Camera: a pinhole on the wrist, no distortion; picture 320 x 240 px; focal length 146.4 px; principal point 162.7 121.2 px. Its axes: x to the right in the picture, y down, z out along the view. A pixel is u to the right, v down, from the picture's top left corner.
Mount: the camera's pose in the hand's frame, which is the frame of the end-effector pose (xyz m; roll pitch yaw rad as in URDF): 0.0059 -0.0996 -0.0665 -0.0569 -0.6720 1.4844
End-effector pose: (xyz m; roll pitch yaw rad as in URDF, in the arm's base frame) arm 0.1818 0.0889 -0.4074 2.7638 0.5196 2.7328
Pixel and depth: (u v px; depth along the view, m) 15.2 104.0 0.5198
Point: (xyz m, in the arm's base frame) 0.0439 -0.6903 -0.6748
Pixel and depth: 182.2 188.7 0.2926
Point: 0.3632 -0.1528 -0.5492
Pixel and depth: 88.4 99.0 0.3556
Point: 0.1395 -0.3234 -0.6421
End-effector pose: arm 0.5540 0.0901 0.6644 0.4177 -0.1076 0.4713
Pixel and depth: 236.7 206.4 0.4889
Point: 0.3989 -0.3741 0.9761
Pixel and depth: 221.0 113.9 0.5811
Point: 0.7202 -0.3547 1.0344
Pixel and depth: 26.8 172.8 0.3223
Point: 0.6441 -0.3917 0.4330
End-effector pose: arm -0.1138 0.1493 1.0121 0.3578 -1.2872 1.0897
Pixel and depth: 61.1 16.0 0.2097
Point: 0.2557 0.1180 1.0978
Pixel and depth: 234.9 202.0 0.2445
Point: -0.0158 -0.0917 0.9083
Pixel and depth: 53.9 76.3 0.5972
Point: 0.7071 -0.0675 1.0529
